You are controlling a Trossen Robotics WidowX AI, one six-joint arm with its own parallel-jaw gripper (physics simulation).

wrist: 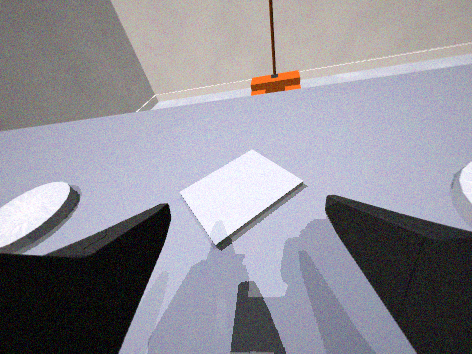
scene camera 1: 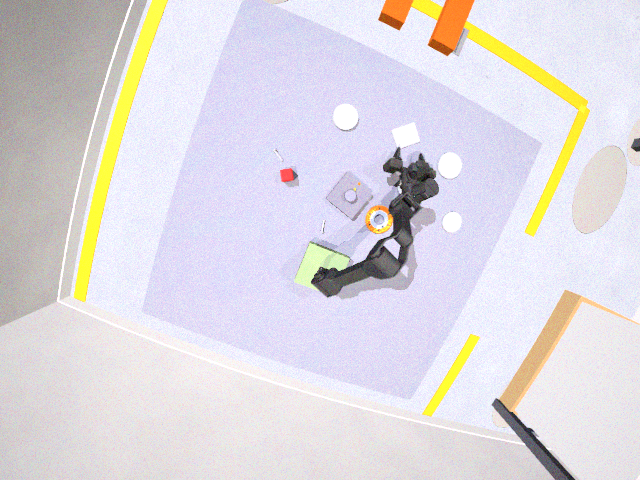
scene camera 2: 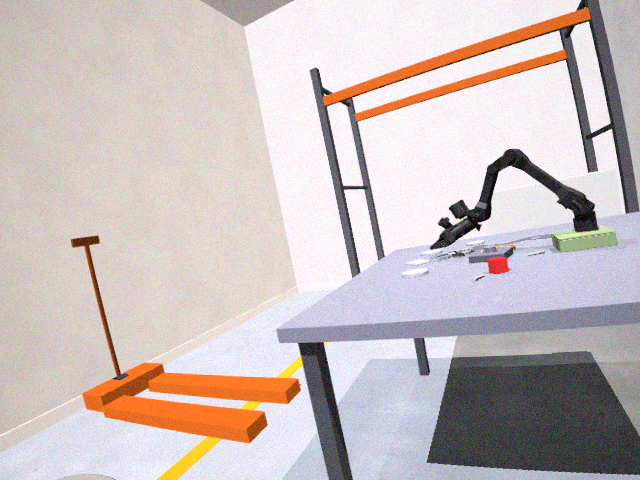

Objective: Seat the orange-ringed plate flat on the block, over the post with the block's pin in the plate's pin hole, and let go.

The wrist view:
gripper
white square tile: on the table
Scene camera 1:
gripper
